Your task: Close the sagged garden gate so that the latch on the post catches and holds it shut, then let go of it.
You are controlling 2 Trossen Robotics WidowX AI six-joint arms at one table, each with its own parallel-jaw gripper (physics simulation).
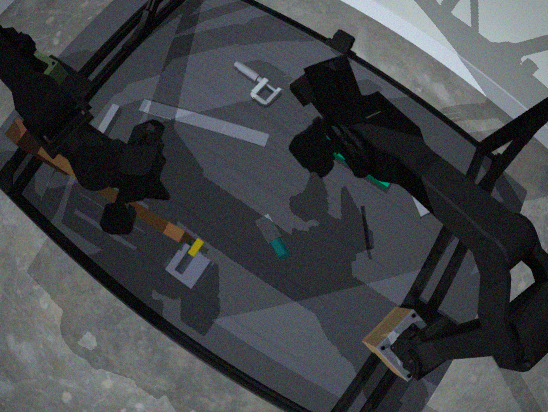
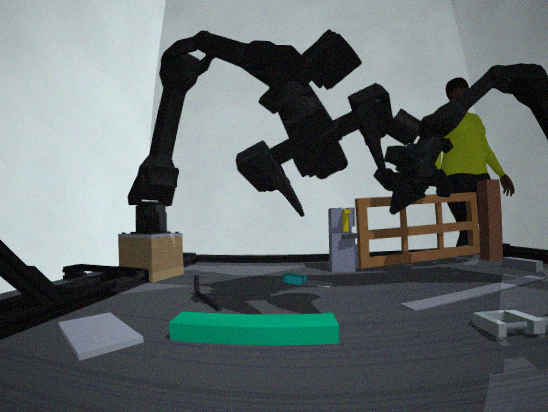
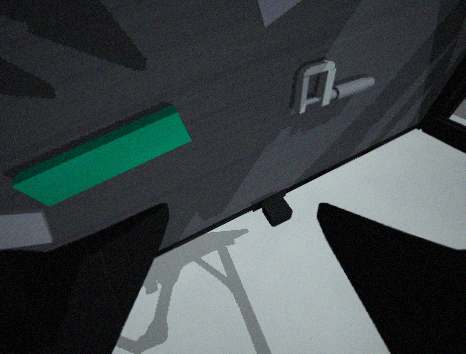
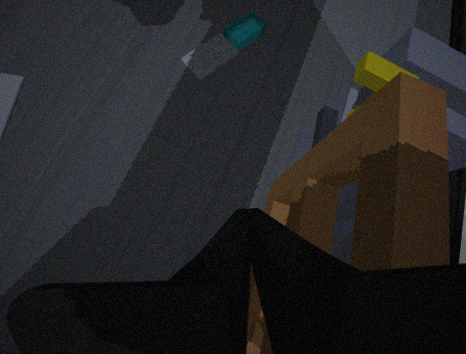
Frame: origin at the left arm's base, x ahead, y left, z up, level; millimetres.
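Seen in the pictures: left gripper, fingertip midpoint: [image 2: 343, 195] [image 3: 243, 210]; right gripper, fingertip midpoint: [image 1: 168, 198] [image 2: 391, 213] [image 4: 247, 219]; left arm's base, link origin: [image 1: 411, 346] [image 2: 150, 233].
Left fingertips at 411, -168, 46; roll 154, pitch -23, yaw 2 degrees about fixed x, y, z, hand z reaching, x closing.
Offsets run from my left fingertips to a thing's middle, as dx, dy, dz. "spot": to the spot under its first point.
The brown gate @(+118, +402, -55) [image 1: 150, 217] [image 2: 381, 233] [image 4: 420, 120] stands upright between its hinge post @(spot: +340, +431, -39) [image 2: 490, 220] and the grey latch post [image 1: 200, 275] [image 2: 342, 257] [image 4: 435, 57]. Its free end is close beside the latch post and the yellow latch @(-20, +326, -26) [image 1: 195, 247] [image 2: 345, 220] [image 4: 382, 70]; whether the latch has caught it I cannot tell. My right gripper [image 1: 167, 197] [image 2: 393, 211] [image 4: 247, 219] is shut and empty, its tips beside the gate near the top rail; contact is unclear. My left gripper [image 2: 343, 192] [image 3: 243, 210] is open and empty, high above the table, away from the gate.
A green bar @(-85, -32, -129) [image 1: 377, 181] [image 2: 254, 329] [image 3: 107, 152], a grey clamp @(+201, +15, -130) [image 1: 265, 92] [image 3: 316, 82], a teal-ended block @(-82, +207, -132) [image 1: 279, 247] [image 2: 294, 278] [image 4: 245, 31], a flat grey strip @(+204, +157, -137) [image 1: 220, 126] and a thin black angled piece @(-195, +55, -122) [image 1: 366, 230] lie on the table. A person [image 2: 467, 145] stands behind the gate.
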